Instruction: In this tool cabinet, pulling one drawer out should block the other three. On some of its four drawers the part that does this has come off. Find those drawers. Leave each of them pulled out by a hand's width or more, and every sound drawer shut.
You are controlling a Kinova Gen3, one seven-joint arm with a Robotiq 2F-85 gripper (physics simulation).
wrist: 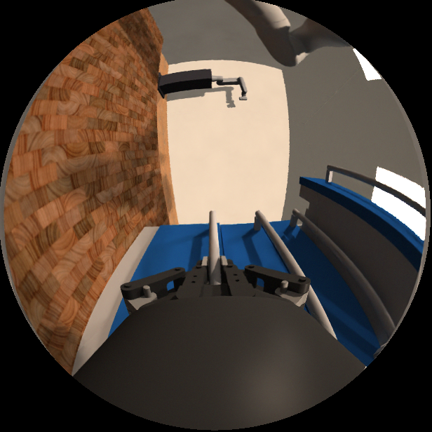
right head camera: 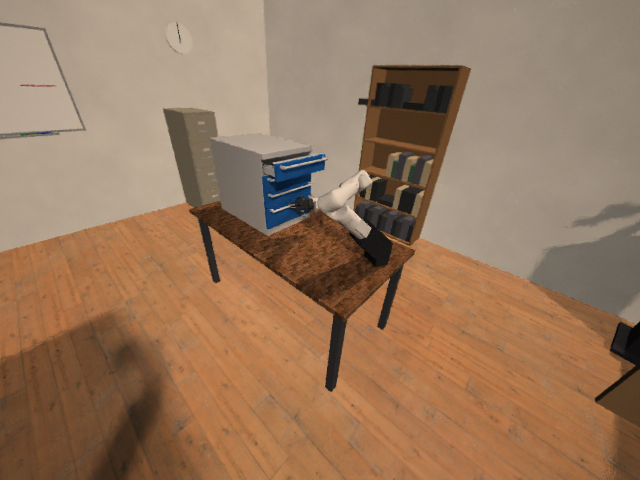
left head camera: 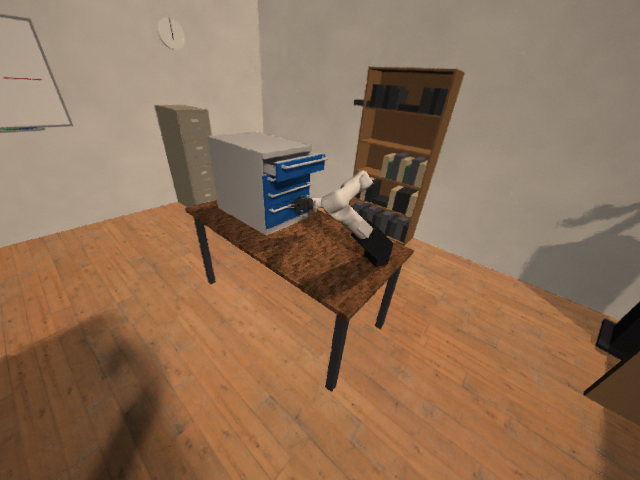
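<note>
The grey tool cabinet (left head camera: 237, 180) (right head camera: 240, 180) has four blue drawers. Its top drawer (left head camera: 299, 172) (right head camera: 299, 172) (wrist: 350, 197) stands pulled out, with its grey side showing in the wrist view. The second drawer's handle (wrist: 327, 240) is partly hidden under it in the head views. The third drawer's handle (left head camera: 289, 189) (right head camera: 289, 190) (wrist: 276, 240) is uncovered. The second, third and bottom drawers look shut; the bottom drawer's front (wrist: 170, 245) is level with its neighbour. My gripper (left head camera: 293, 205) (right head camera: 293, 205) (wrist: 214, 263) is shut on the bottom drawer's handle (left head camera: 277, 209) (right head camera: 279, 209) (wrist: 213, 237).
The cabinet stands on a wooden table (left head camera: 320, 253) (right head camera: 320, 253) (wrist: 90, 150). The arm's black base (left head camera: 379, 249) (right head camera: 379, 249) is near the table's right end. A tall bookcase (left head camera: 438, 149) (right head camera: 444, 149) stands behind the arm, and a beige filing cabinet (left head camera: 173, 155) (right head camera: 180, 155) behind the tool cabinet.
</note>
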